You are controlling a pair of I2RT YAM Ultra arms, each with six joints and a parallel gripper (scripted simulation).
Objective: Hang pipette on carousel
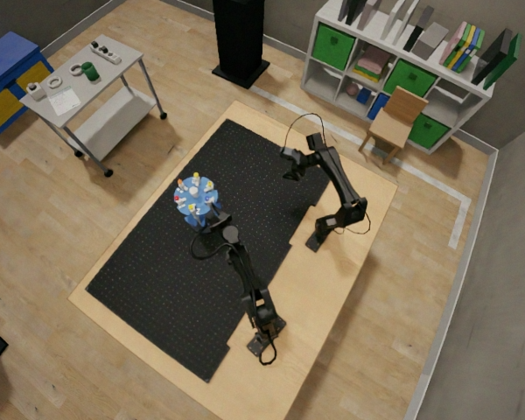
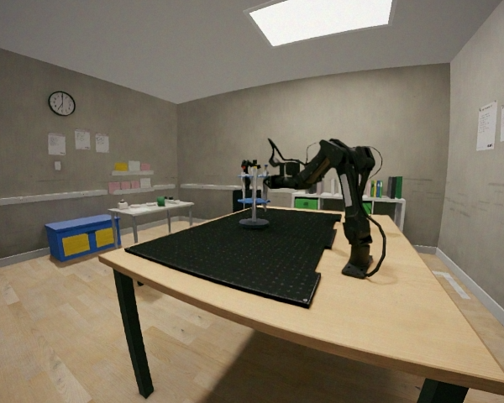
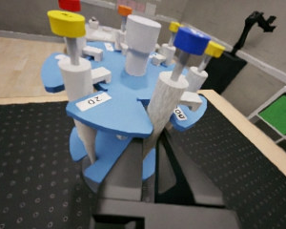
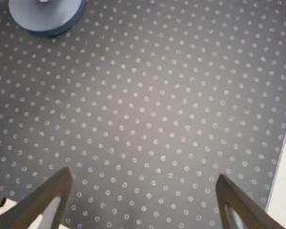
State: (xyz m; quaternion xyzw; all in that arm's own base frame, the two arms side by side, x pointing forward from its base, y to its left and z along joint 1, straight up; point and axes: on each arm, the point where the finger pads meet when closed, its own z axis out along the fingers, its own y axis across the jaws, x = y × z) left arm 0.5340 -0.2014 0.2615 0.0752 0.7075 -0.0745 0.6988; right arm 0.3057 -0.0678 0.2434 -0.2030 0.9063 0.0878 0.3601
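Right now the white hand pipette is 3 cm below my left hand and 1 cm to the right of it.
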